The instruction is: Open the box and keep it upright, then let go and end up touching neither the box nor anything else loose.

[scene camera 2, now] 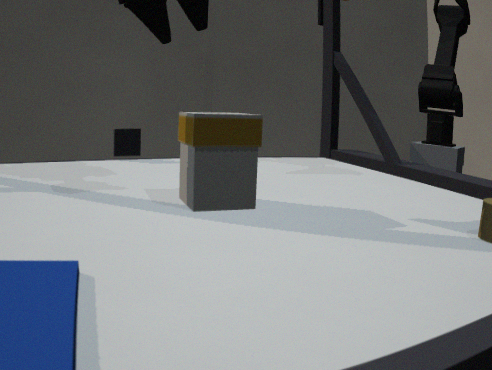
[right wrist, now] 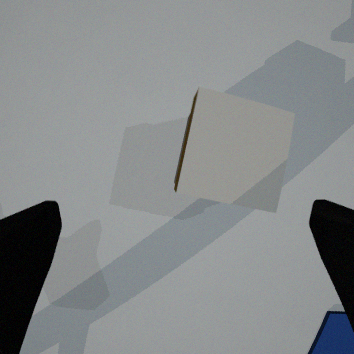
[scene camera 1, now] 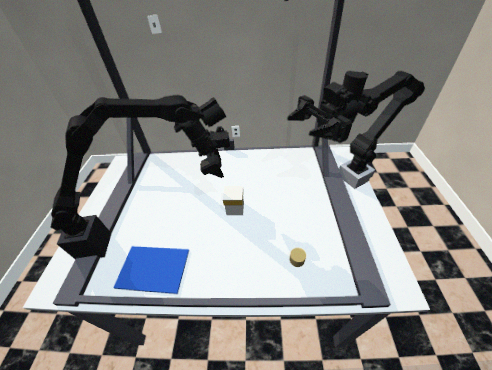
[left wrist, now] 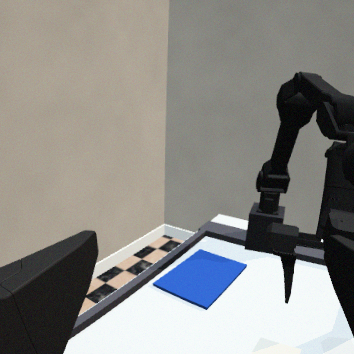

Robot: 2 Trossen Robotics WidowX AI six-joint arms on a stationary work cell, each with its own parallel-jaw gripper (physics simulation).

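Pixels of known places: left gripper, between the fingertips: (scene camera 1: 298, 125) (left wrist: 216, 247); right gripper, between the fingertips: (scene camera 2: 183, 37) (right wrist: 188, 214) (scene camera 1: 221, 168) (left wrist: 318, 307); left arm's base, origin of its link: (scene camera 2: 439, 144) (scene camera 1: 357, 167); right arm's base, origin of its link: (scene camera 1: 76, 228) (left wrist: 267, 209).
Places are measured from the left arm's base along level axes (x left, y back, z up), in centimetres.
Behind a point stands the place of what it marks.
Note:
The box (scene camera 1: 234, 210) @[y -53.0, x -9.5, z -2.8 cm] (scene camera 2: 224, 177) @[y -53.3, x -9.6, z -2.5 cm] stands upright near the middle of the table, a grey body under a lid (scene camera 1: 233, 195) @[y -52.0, x -10.9, z 3.6 cm] (scene camera 2: 227, 132) @[y -53.4, x -9.4, z 1.9 cm] (right wrist: 235, 145) @[y -51.1, x -12.4, z 3.6 cm] with a mustard-yellow band and pale top. The lid sits level on the body, closed. My right gripper (scene camera 1: 216, 171) @[y -52.7, x -17.0, z 12.2 cm] (scene camera 2: 184, 35) @[y -52.7, x -17.0, z 12.2 cm] (right wrist: 188, 214) @[y -52.7, x -17.0, z 12.2 cm] is open and empty, pointing down above the box and apart from it. In the right wrist view the lid's top shows ahead of the two fingers. My left gripper (scene camera 1: 302, 126) @[y -35.2, x 0.0, z 31.6 cm] (left wrist: 216, 247) @[y -35.2, x 0.0, z 31.6 cm] is open and empty, high over the back right in scene camera 1, far from the box.
A blue square mat (scene camera 1: 152, 270) @[y -86.6, x -3.3, z -5.0 cm] (scene camera 2: 37, 315) @[y -79.4, x 0.8, z -5.0 cm] (left wrist: 201, 278) @[y -84.3, x -3.9, z -5.0 cm] (right wrist: 334, 335) @[y -77.6, x -4.3, z -5.0 cm] lies at the front left in scene camera 1. A small mustard cylinder (scene camera 1: 298, 257) @[y -44.8, x 18.0, z -2.3 cm] (scene camera 2: 487, 221) @[y -46.2, x 15.6, z -3.9 cm] stands at the front right. A dark frame (scene camera 1: 220, 301) @[y -71.4, x 16.9, z -3.8 cm] runs around the table, with posts at the back.

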